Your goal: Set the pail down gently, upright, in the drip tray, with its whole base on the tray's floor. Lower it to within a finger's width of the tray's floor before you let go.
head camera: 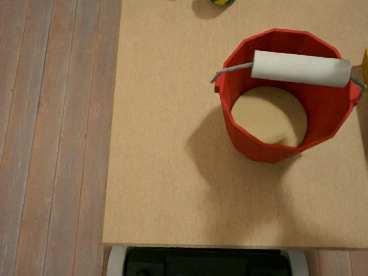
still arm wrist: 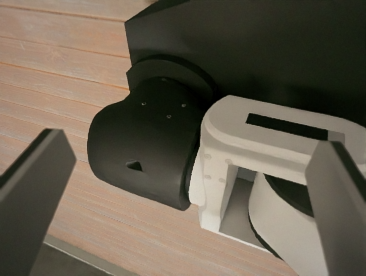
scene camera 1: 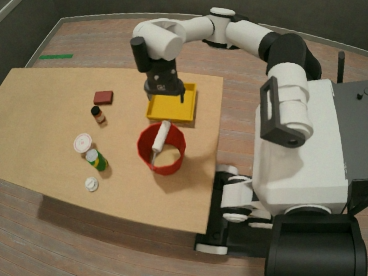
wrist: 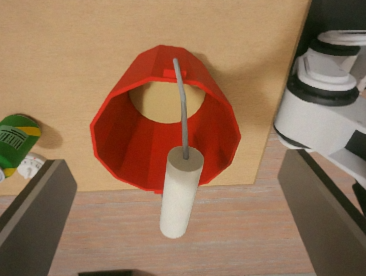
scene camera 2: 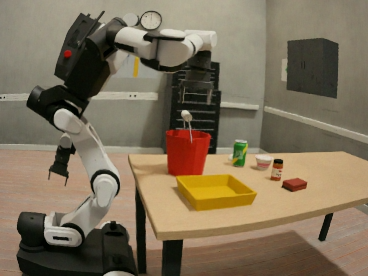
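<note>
The red pail (head camera: 250,150) (scene camera 1: 165,169) (scene camera 2: 187,154) (wrist: 150,160) stands upright on the table, beside the drip tray and apart from it. Its wire handle is raised, with the white grip (head camera: 300,68) (scene camera 1: 161,136) (scene camera 2: 186,116) (wrist: 181,195) above the rim. The yellow drip tray (scene camera 1: 170,119) (scene camera 2: 225,201) lies flat and empty; a sliver shows at the right edge of the head view. My gripper (scene camera 1: 166,98) (scene camera 2: 196,99) (wrist: 177,160) is open and points down, above the level of the handle grip. In the wrist view the grip shows between the spread fingers, below them and not touching them.
On the table (scene camera 1: 45,115) (scene camera 2: 280,200) stand a green can (scene camera 1: 96,160) (scene camera 2: 239,153) (wrist: 17,140), a white-and-pink cup (scene camera 1: 83,143) (scene camera 2: 263,161), a small bottle (scene camera 1: 98,115) (scene camera 2: 277,170) and a dark red box (scene camera 1: 103,97) (scene camera 2: 294,184). A small white item (scene camera 1: 91,184) lies near the can.
</note>
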